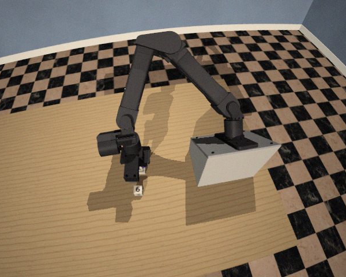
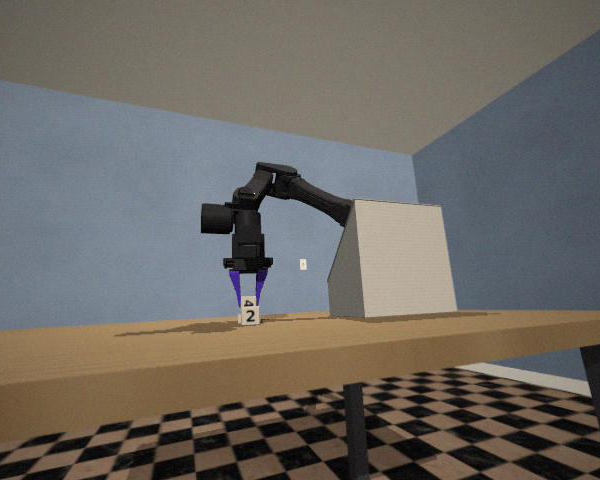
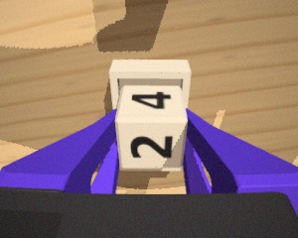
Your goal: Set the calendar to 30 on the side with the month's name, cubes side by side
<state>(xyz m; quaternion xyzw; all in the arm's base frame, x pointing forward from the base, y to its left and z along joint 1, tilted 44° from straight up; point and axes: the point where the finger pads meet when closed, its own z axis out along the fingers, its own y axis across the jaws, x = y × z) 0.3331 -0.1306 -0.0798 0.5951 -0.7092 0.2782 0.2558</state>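
My hand is 20 mm to the left of the white tray and 30 mm above it.
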